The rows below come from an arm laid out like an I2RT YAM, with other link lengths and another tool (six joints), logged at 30 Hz.
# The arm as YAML. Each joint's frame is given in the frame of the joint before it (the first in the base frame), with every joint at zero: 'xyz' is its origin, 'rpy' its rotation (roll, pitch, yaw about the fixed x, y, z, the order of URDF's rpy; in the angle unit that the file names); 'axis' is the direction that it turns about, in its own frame. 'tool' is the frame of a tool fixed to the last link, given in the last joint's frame.
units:
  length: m
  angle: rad
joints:
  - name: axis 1
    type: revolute
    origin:
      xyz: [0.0, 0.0, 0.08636]
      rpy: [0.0, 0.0, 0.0]
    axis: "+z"
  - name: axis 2
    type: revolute
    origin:
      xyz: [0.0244, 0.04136, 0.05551]
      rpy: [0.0, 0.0, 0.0]
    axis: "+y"
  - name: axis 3
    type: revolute
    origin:
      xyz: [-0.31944, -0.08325, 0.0]
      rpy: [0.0, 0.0, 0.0]
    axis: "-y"
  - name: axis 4
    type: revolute
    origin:
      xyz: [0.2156, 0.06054, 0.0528]
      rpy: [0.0, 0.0, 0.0]
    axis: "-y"
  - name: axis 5
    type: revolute
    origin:
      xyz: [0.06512, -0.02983, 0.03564]
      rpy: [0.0, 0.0, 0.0]
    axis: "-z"
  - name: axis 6
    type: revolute
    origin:
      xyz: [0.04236, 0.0, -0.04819]
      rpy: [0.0, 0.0, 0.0]
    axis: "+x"
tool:
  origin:
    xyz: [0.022, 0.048, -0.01]
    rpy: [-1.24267, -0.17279, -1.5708]
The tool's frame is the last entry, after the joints.
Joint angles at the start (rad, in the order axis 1, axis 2, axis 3, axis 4, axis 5, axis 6):
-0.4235 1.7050 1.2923 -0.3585 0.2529 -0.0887
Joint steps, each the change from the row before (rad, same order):
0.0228 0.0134 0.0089 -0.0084 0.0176 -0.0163
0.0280 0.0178 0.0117 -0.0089 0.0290 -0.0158
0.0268 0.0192 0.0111 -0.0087 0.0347 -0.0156
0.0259 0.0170 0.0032 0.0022 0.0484 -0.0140
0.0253 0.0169 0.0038 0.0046 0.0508 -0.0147
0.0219 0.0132 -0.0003 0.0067 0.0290 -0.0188
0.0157 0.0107 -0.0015 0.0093 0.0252 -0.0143
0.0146 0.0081 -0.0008 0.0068 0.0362 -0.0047
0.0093 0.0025 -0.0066 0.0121 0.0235 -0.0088
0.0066 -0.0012 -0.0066 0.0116 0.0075 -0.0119
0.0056 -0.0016 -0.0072 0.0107 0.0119 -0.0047
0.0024 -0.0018 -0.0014 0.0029 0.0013 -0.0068
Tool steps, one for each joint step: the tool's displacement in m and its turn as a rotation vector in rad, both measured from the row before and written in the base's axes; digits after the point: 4 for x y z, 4 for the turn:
0.0045 0.0055 -0.0035 -0.0147 0.0251 0.0213
0.0059 0.0062 -0.0044 -0.0216 0.0298 0.0184
0.0056 0.0056 -0.0052 -0.0254 0.0327 0.0135
0.0049 0.0045 -0.0060 -0.0365 0.0301 0.0025
0.0050 0.0042 -0.0056 -0.0401 0.0278 0.0011
0.0036 0.0051 -0.0051 -0.0274 0.0236 0.0151
0.0029 0.0032 -0.0042 -0.0239 0.0163 0.0085
0.0024 0.0022 -0.0030 -0.0278 0.0116 -0.0063
0.0008 0.0015 -0.0022 -0.0216 0.0068 -0.0006
0.0001 0.0018 -0.0009 -0.0120 0.0028 0.0092
0.0000 0.0012 -0.0008 -0.0118 0.0000 0.0006
-0.0002 0.0008 0.0003 -0.0046 0.0014 0.0058

